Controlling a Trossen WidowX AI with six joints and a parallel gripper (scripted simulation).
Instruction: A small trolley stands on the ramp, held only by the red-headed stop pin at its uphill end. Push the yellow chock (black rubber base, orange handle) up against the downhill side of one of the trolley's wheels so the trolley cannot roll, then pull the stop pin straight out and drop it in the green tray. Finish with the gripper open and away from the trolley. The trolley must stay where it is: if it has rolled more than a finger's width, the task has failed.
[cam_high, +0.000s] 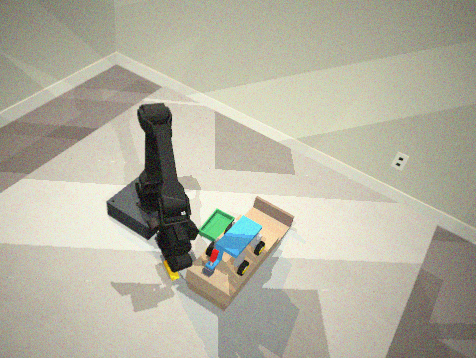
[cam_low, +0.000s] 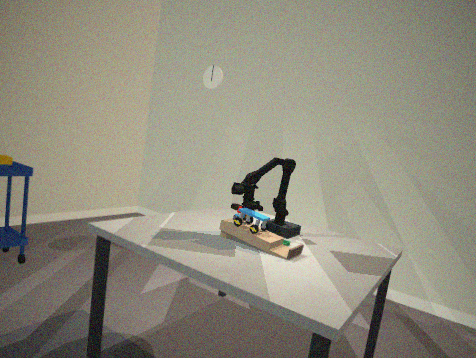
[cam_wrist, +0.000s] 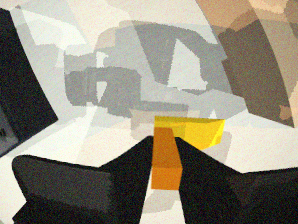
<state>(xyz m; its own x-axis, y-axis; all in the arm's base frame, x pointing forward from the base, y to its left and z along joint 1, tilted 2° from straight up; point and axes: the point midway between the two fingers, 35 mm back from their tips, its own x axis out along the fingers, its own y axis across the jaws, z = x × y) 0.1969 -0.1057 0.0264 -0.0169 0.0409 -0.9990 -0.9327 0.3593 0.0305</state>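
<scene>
Right now the blue-topped trolley is 13 cm ahead of my gripper tip, 15 cm to the left of it and 5 cm above it. The rest, counted from my gripper tip: red-headed stop pin (13 cm ahead, 4 cm to the left, 7 cm above); then ramp (13 cm ahead, 16 cm to the left, 1 cm below); then yellow chock (2 cm ahead, 1 cm to the right, 1 cm below).
</scene>
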